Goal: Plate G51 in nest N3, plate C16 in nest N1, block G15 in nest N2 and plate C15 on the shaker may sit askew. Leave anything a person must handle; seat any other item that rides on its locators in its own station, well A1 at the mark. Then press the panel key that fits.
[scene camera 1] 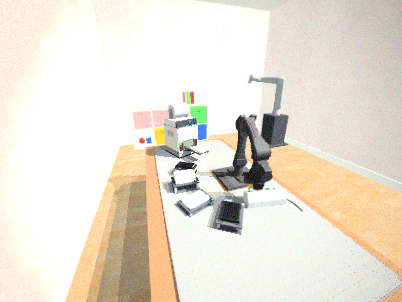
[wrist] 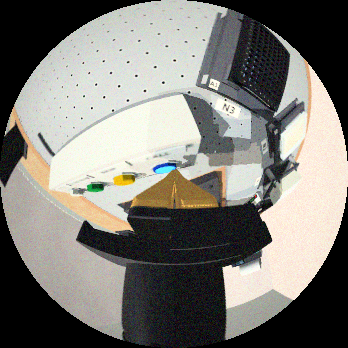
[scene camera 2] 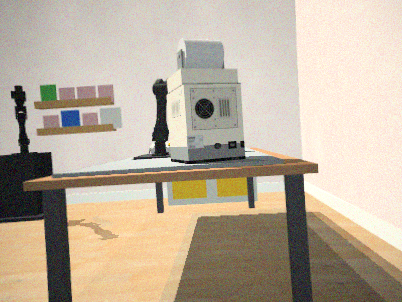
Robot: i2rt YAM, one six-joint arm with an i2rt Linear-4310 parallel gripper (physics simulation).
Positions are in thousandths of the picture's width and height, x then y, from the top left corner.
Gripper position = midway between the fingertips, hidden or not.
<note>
I see my gripper (wrist: 501,499) and a white button box (wrist: 384,401).
</note>
